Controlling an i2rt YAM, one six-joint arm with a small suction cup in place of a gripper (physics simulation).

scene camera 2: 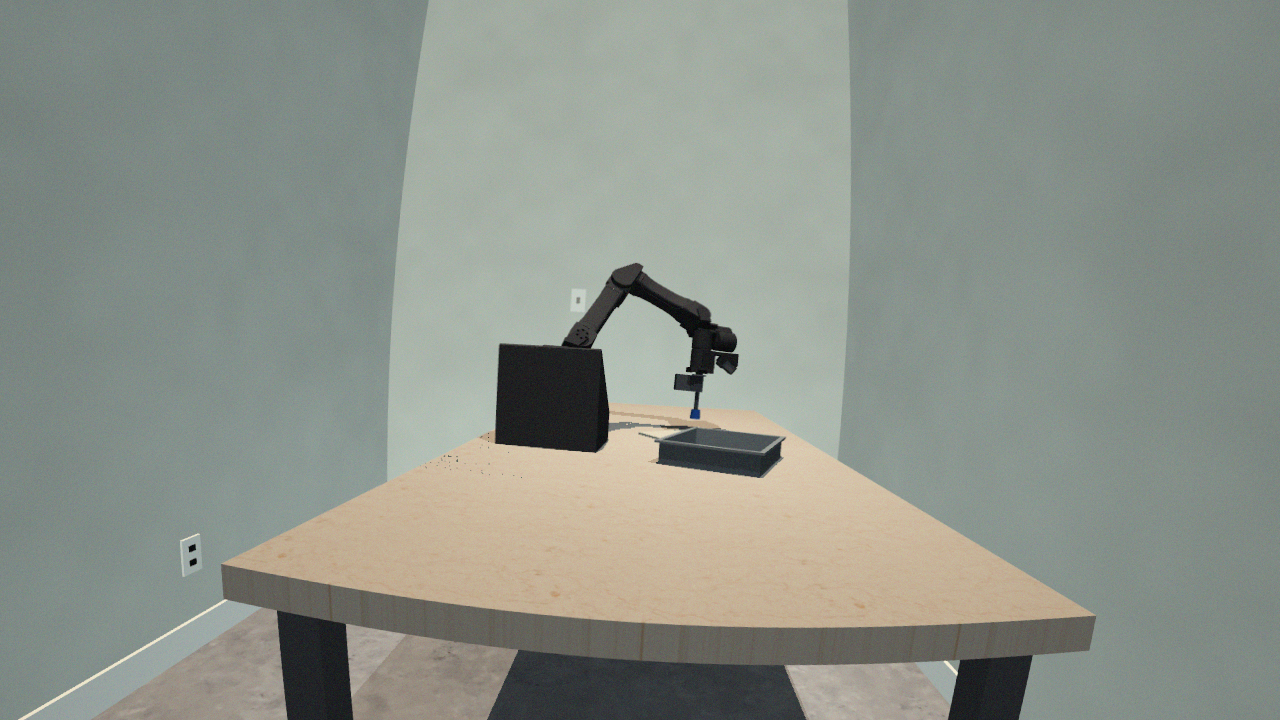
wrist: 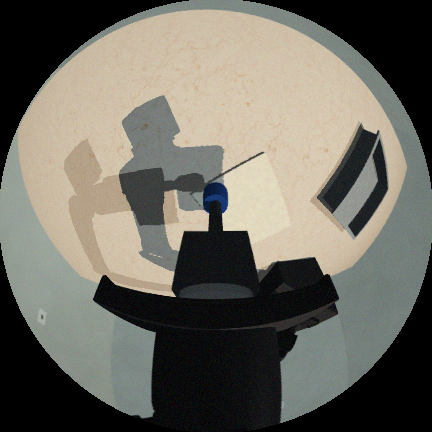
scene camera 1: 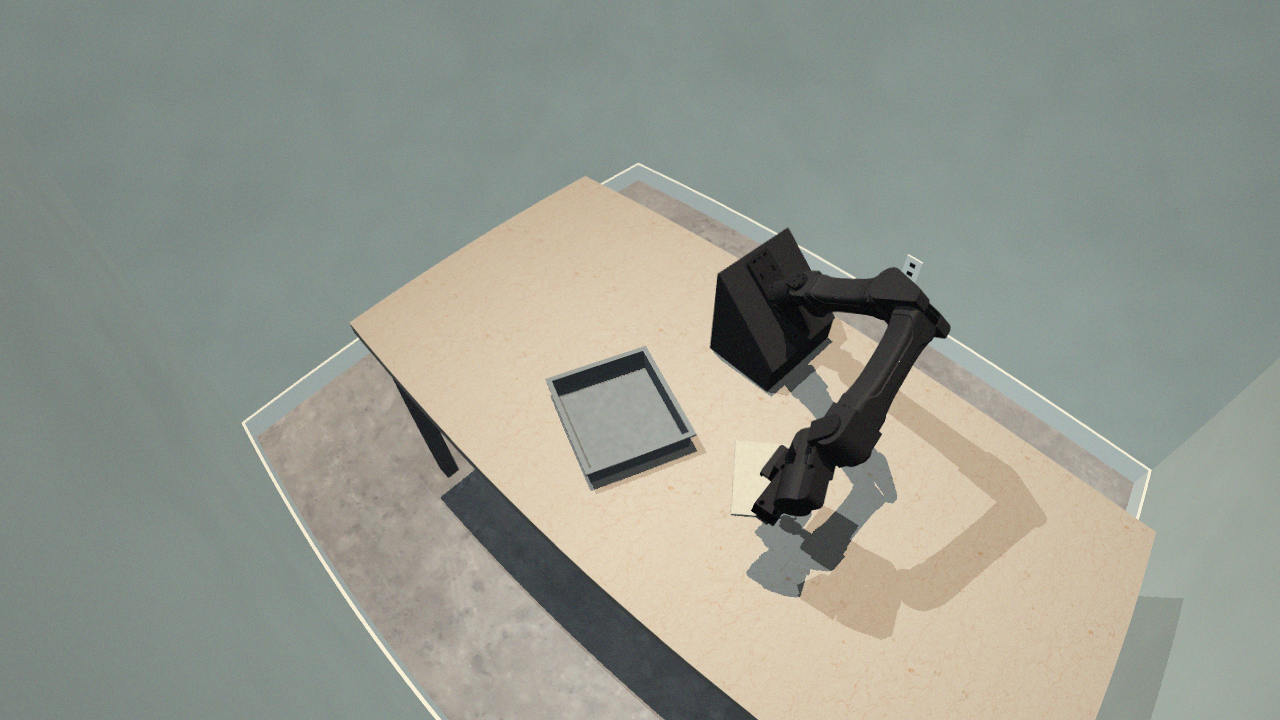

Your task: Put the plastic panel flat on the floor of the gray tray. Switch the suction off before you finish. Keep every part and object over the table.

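Places are measured from the arm's base along level axes (x down, y back, z left), in millimetres.
Pixels of known places: end effector, tool point: [scene camera 2: 694,418] [wrist: 215,192]; arm's base, origin of the base link: [scene camera 2: 560,378] [scene camera 1: 777,295].
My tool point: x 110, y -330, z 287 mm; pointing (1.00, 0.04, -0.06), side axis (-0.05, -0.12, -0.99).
For each thing: its top centre in the pictures, then the offset to it from my tool point. Level surfaces: height alone.
- plastic panel, middle of its top: [wrist: 250,211] [scene camera 1: 764,478] [scene camera 2: 676,434] dz -68, dx +37, dy +50 mm
- gray tray, middle of its top: [scene camera 1: 617,405] [scene camera 2: 724,438] [wrist: 370,197] dz -371, dx -7, dy -54 mm
- table, its level: dx +43 mm
The plastic panel [scene camera 1: 748,474] [wrist: 265,200], a thin cream-coloured square, lies on the table beside the tray, partly in the arm's shadow and partly hidden by the arm. The gray tray [scene camera 1: 617,416] [scene camera 2: 711,456] [wrist: 357,187] is a shallow square box with low walls; its floor is bare in scene camera 1. My gripper [scene camera 2: 695,413] [wrist: 215,199] is a blue suction cup, open, with no part on it. It points down above the table. In the wrist view it overlaps the panel near its far left edge. The arm hides the cup in scene camera 1.
The black wedge-shaped arm base [scene camera 1: 760,313] [scene camera 2: 550,398] stands on the table [scene camera 1: 483,295] [scene camera 2: 626,537] near one long edge. The tray's raised walls stand between its floor and the panel. The arm's shadows fall across the table around the panel.
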